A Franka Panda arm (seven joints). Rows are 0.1 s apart.
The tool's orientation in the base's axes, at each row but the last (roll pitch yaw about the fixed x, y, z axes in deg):
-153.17, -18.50, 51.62
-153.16, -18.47, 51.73
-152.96, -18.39, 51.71
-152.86, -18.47, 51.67
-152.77, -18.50, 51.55
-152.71, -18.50, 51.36
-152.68, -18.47, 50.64
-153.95, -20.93, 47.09
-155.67, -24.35, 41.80
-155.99, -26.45, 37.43
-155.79, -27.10, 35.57
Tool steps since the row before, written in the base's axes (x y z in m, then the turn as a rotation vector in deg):
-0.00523, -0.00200, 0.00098, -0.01, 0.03, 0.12
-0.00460, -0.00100, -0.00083, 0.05, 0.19, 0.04
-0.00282, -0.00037, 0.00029, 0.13, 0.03, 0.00
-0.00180, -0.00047, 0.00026, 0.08, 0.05, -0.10
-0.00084, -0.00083, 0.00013, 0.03, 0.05, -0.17
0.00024, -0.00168, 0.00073, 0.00, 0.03, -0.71
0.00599, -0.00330, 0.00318, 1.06, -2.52, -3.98
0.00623, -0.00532, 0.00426, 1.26, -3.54, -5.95
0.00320, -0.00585, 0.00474, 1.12, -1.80, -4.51
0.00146, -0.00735, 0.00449, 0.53, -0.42, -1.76
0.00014, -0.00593, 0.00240, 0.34, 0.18, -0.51
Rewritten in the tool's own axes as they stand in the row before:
-0.00426, -0.00366, -0.00090, 0.05, -0.07, -0.08
-0.00371, -0.00283, 0.00103, 0.18, -0.06, 0.05
-0.00184, -0.00218, 0.00008, 0.10, 0.09, -0.01
-0.00133, -0.00132, -0.00013, 0.05, 0.08, 0.09
-0.00107, -0.00035, -0.00038, 0.00, 0.08, 0.16
-0.00087, 0.00061, -0.00151, -0.20, 0.30, 0.61
0.00219, 0.00477, -0.00541, -2.47, 3.70, 1.89
0.00184, 0.00566, -0.00706, -3.75, 5.16, 2.97
0.00058, 0.00388, -0.00718, -2.19, 3.53, 2.75
-0.00096, 0.00391, -0.00775, -0.64, 1.27, 1.24
-0.00188, 0.00297, -0.00535, 0.11, 0.30, 0.55

